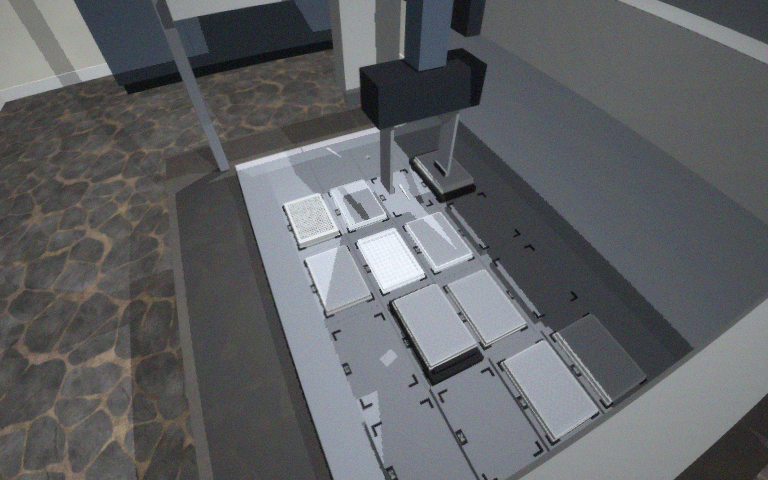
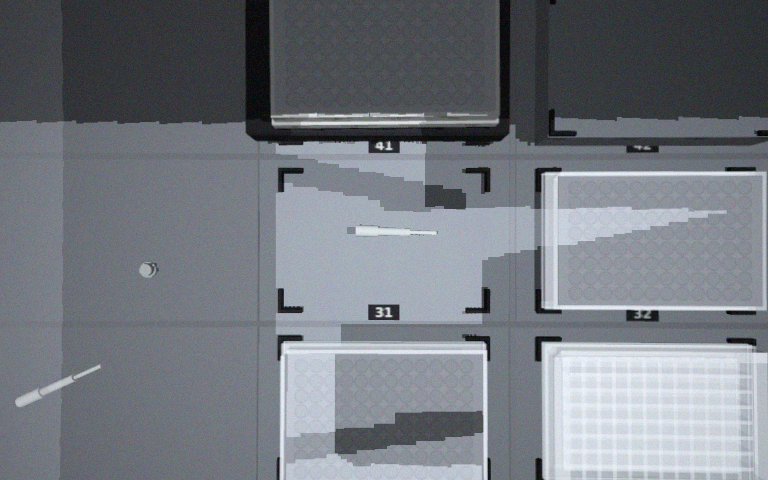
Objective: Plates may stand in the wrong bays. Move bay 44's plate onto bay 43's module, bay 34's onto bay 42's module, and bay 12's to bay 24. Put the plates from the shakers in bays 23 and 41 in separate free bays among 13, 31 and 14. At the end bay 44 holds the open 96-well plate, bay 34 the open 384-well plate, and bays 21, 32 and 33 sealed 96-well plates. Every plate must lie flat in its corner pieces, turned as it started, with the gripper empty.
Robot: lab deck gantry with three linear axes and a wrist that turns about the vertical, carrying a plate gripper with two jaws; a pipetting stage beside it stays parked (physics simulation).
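Places are measured from the robot's base along level axes (x right, y up, z back), in metres.
Pixels of known places: gripper, fingertip midpoint: (image 1: 415, 178); robot's base, origin of the base link: (image 1: 284, 207).
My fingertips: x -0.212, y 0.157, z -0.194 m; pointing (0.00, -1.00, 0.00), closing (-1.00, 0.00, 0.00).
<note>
For each thing: its top centre in the pictures, then the offset to it from my fingertips. "*": a spot on its surface instead.
- sealed plate, middle of its top: (image 2: 384, 40) (image 1: 443, 167) dx -0.153, dy -0.121, dz +0.130 m
- bay 41's dark shaker, surface spot: (image 2: 257, 67) * dx -0.141, dy -0.126, dz +0.201 m
- bay 23's shaker, surface spot: (image 1: 455, 367) * dx +0.065, dy -0.138, dz -0.273 m
- bay 12, surface spot: (image 1: 339, 280) * dx +0.168, dy -0.143, dz -0.046 m
- bay 34, surface spot: (image 1: 549, 390) * dx -0.039, dy -0.128, dz -0.367 m
- bay 44, surface spot: (image 1: 600, 356) * dx -0.148, dy -0.128, dz -0.364 m
- Bay 42, middle of its top: (image 2: 669, 54) (image 1: 482, 218) dx -0.152, dy -0.135, dz -0.033 m
- bay 43, middle of its top: (image 1: 534, 278) dx -0.152, dy -0.135, dz -0.197 m
- bay 13, surface spot: (image 1: 368, 339) * dx +0.164, dy -0.157, dz -0.166 m
- bay 24, surface spot: (image 1: 487, 413) * dx +0.057, dy -0.143, dz -0.351 m
- bay 21, surface spot: (image 2: 385, 390) (image 1: 364, 199) * dx +0.045, dy -0.143, dz +0.129 m
- bay 32, surface spot: (image 2: 651, 243) (image 1: 436, 236) * dx -0.043, dy -0.143, dz -0.029 m
- bay 33, surface spot: (image 1: 485, 305) * dx -0.042, dy -0.143, dz -0.201 m
- gridded white plate, middle of its top: (image 2: 660, 421) (image 1: 389, 255) dx +0.062, dy -0.143, dz -0.034 m
- loose tip, surface spot: (image 2: 390, 230) * dx -0.051, dy -0.152, dz +0.126 m
My gripper (image 1: 419, 181) hangs above the far end of the deck near bays 31 and 41, jaws apart, with no plate between them. A sealed plate (image 1: 461, 180) (image 2: 385, 62) sits on bay 41's dark shaker (image 2: 257, 67). Another plate (image 1: 436, 322) sits on bay 23's shaker (image 1: 455, 367). Plates stand in bay 12 (image 1: 339, 280), bay 34 (image 1: 549, 390) and bay 44 (image 1: 600, 356). Bay 42 (image 1: 482, 217) (image 2: 651, 67) and bay 43 (image 1: 534, 279) hold no plate. Neither do bay 31 (image 2: 385, 271), bay 13 (image 1: 368, 339), bay 14 and bay 24 (image 1: 487, 413).
Sealed plates stand in bay 21 (image 1: 359, 203) (image 2: 385, 390), bay 32 (image 1: 438, 241) (image 2: 651, 243) and bay 33 (image 1: 485, 305). A gridded white plate (image 1: 390, 260) (image 2: 651, 413) is in bay 22, a finely dotted one (image 1: 311, 217) in bay 11. A loose tip (image 2: 390, 230) lies in bay 31.
</note>
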